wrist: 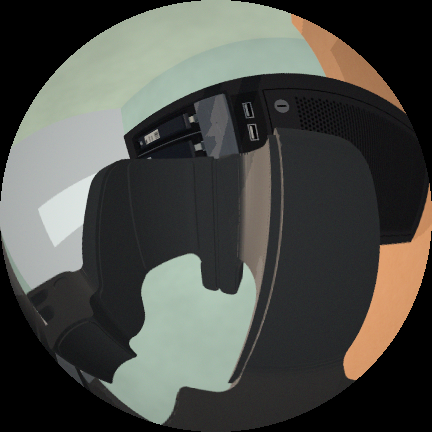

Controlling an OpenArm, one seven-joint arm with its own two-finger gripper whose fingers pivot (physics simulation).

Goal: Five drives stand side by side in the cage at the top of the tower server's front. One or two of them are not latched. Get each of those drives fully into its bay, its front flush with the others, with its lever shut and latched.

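Observation:
The black tower server (345,117) runs across the upper part and right side of the wrist view, with its drive cage at its left end. Two drives show there: an outer drive (170,131) with a pale label, and part of a second drive (172,150) beside it. Both sit in their bays next to a grey panel (216,125). The other drives are hidden behind the fingers, and whether any lever is latched cannot be told. My gripper (226,226) is shut with its fingers together, in front of the cage; no drive shows between them.
Two USB ports (248,110) (253,132) and a round lock (281,106) are on the server's front, beside a perforated grille (325,117). An orange-brown wooden surface (400,290) lies at the right. A grey surface (40,165) with a bright patch is at the left.

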